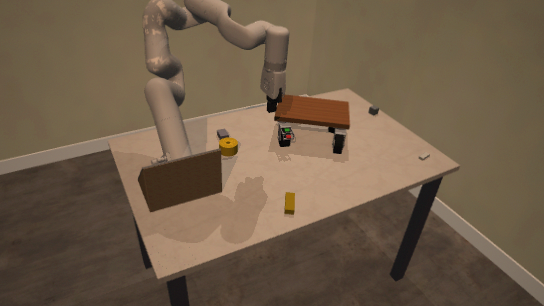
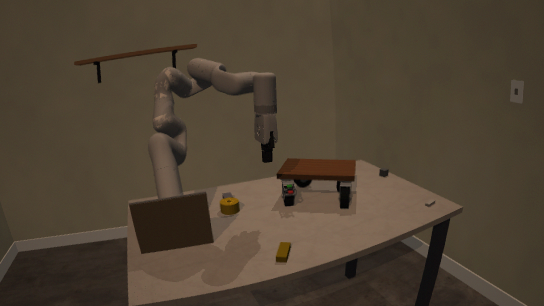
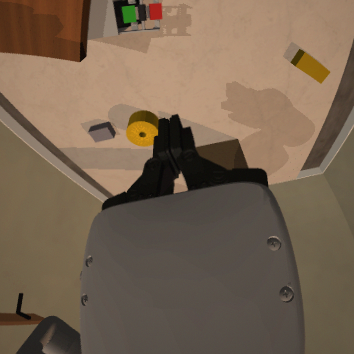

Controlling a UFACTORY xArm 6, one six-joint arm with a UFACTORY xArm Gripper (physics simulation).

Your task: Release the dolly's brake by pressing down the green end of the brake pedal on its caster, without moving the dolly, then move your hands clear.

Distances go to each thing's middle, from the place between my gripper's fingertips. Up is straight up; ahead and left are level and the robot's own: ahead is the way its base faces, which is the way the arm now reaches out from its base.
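My hand: 15 cm above the dolly (image 1: 333,114), 25 cm short of it, 4 cm to the right of it.
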